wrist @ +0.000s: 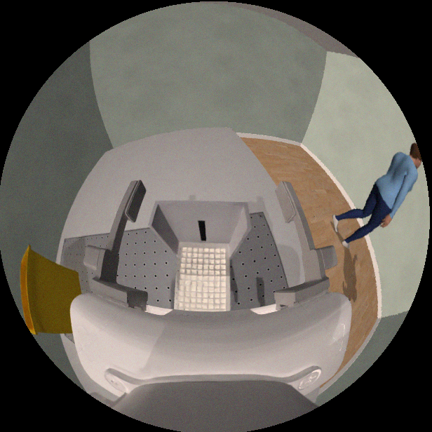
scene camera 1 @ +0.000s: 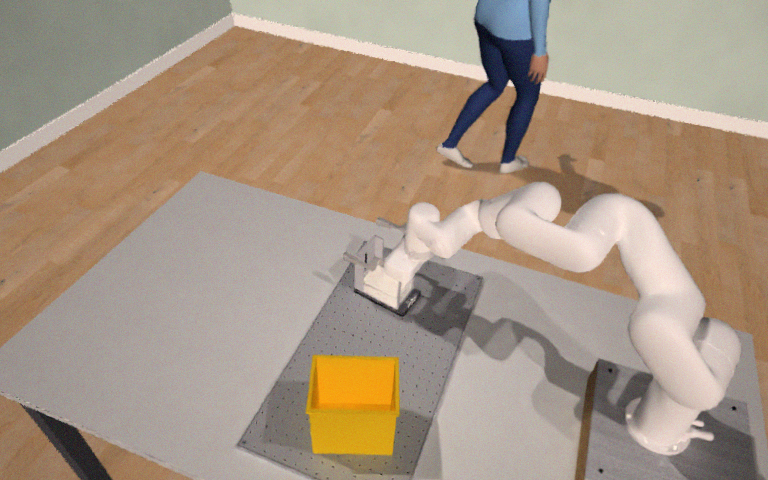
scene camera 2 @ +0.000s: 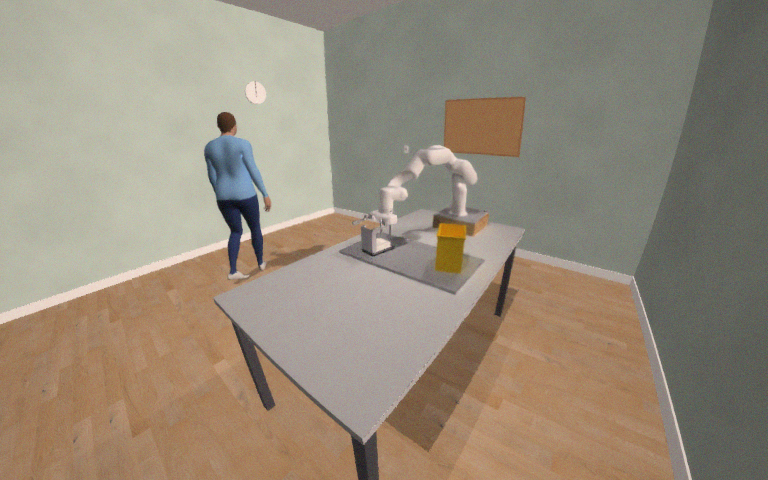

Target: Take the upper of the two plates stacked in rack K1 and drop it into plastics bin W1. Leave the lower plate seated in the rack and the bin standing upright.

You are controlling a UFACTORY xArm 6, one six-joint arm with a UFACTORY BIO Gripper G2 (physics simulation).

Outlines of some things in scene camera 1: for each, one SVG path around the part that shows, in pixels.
My gripper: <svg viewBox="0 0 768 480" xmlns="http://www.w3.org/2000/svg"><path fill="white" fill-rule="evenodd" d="M342 255L343 259L355 265L358 264L370 271L375 271L379 264L384 267L386 275L406 283L413 278L423 263L431 259L434 254L426 260L409 260L404 251L407 223L405 222L401 227L378 217L376 219L377 225L388 230L392 227L404 233L403 239L390 254L387 253L382 259L374 257L370 265L347 252Z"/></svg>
A yellow plastics bin W1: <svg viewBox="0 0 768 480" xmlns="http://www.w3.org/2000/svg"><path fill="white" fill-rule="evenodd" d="M313 355L306 414L309 414L313 453L392 455L396 417L400 416L399 357Z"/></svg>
A plate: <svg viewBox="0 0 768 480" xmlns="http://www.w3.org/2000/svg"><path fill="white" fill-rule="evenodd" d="M411 280L406 283L402 282L400 300L410 289ZM367 270L364 275L364 288L397 304L399 281L386 275L384 267L377 265L375 271Z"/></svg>
